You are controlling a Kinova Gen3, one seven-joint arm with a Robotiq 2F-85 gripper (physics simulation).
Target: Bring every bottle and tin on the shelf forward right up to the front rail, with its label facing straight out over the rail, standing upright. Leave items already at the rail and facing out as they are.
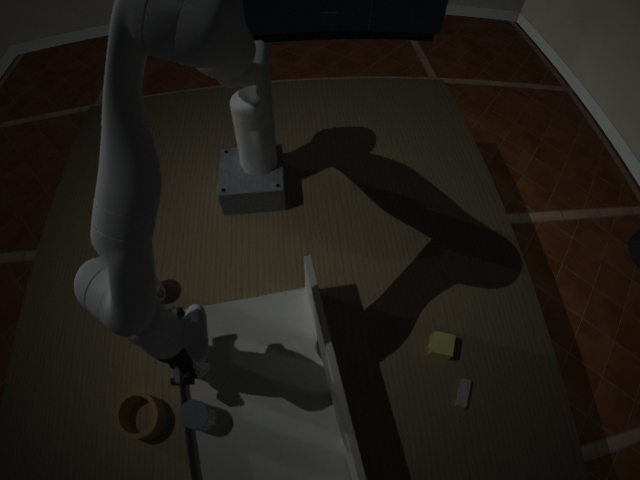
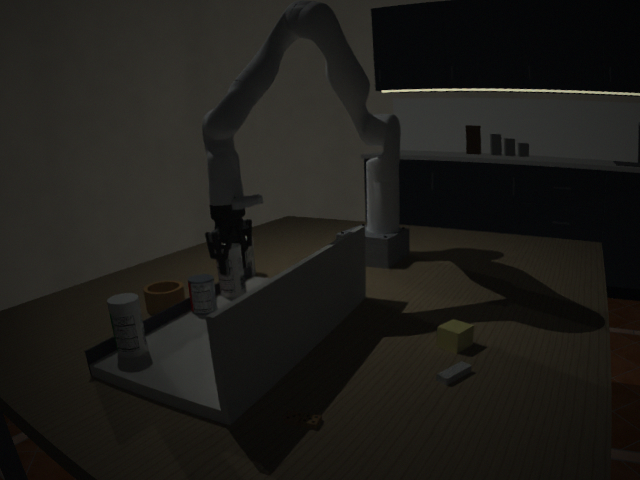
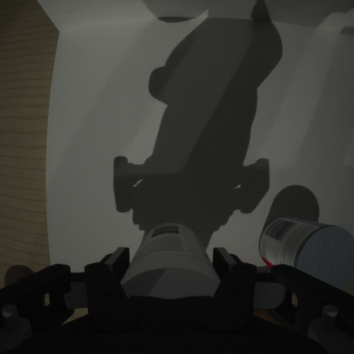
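Seen in the pictures: gripper, between the fingertips: (image 2: 234, 271); arm's base, origin of its link: (image 1: 259, 161) (image 2: 383, 230).
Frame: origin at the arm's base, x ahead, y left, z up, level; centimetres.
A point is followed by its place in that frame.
Observation:
My gripper (image 1: 193, 363) @(x 46.6, y -17.2, z -0.6 cm) (image 2: 231, 259) @(x 46.6, y -17.2, z -0.6 cm) (image 3: 170, 261) is shut on a white bottle (image 1: 202, 367) @(x 48.3, y -15.8, z -1.8 cm) (image 2: 232, 281) @(x 48.8, y -16.2, z -2.0 cm) (image 3: 167, 255), held upright near the front rail (image 1: 190, 449) @(x 63.8, y -20.2, z -4.0 cm) (image 2: 103, 351) @(x 84.4, y -19.0, z -4.8 cm). Printed text shows on its side towards the back board; its front is hidden, and I cannot tell whether its base touches the shelf (image 1: 258, 449) @(x 65.0, y -7.4, z -5.8 cm) (image 2: 173, 374) @(x 82.2, y -3.5, z -5.8 cm) (image 3: 80, 125). A red-and-white tin (image 1: 197, 415) @(x 58.0, y -16.7, z 1.2 cm) (image 2: 202, 294) @(x 59.7, y -15.6, z -1.4 cm) (image 3: 285, 242) stands upright by the rail, text towards the back. Another white bottle (image 2: 126, 325) @(x 81.7, y -14.0, z 0.2 cm) stands at the rail's near end. A further bottle (image 1: 161, 291) @(x 29.4, y -25.4, z -5.0 cm) (image 2: 251, 258) @(x 28.8, y -25.3, z -3.0 cm) is partly hidden behind my gripper.
The tall back board (image 1: 330, 356) @(x 51.7, y 8.1, z 8.2 cm) (image 2: 289, 315) @(x 67.7, y 9.8, z 1.4 cm) runs along the shelf. An orange ring-shaped container (image 1: 161, 418) @(x 57.3, y -26.0, z -5.1 cm) (image 2: 164, 302) @(x 59.9, y -27.4, z -5.0 cm) stands outside the rail. A yellow block (image 1: 442, 344) @(x 50.9, y 32.3, z -4.2 cm) (image 2: 454, 336) @(x 53.5, y 33.0, z -4.9 cm) and a small white block (image 1: 463, 393) @(x 61.8, y 35.0, z -6.8 cm) (image 2: 454, 373) @(x 63.0, y 35.4, z -6.8 cm) lie behind the back board.

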